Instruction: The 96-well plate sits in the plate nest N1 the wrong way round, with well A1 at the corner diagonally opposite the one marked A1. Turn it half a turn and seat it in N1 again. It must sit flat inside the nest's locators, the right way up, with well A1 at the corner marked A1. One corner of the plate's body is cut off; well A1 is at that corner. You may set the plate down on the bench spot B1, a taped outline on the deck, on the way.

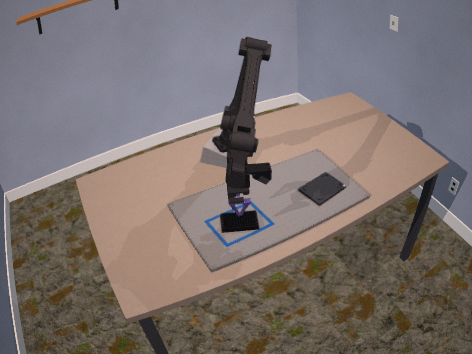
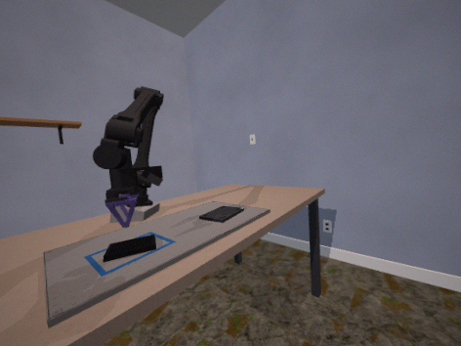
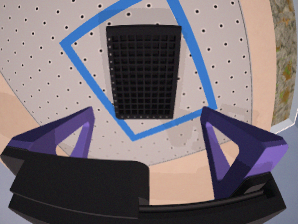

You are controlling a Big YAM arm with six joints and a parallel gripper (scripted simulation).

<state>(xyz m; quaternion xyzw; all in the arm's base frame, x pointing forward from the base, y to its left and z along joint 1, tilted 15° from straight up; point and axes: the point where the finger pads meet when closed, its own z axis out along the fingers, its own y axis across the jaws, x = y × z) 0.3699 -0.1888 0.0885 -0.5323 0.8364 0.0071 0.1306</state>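
The black 96-well plate lies 80 mm below my hand. Also, from my hand: plate nest N1: 360 mm to the left, 80 mm below, 10 mm ahead; then A1 mark: 450 mm to the left, 80 mm below, 60 mm ahead.
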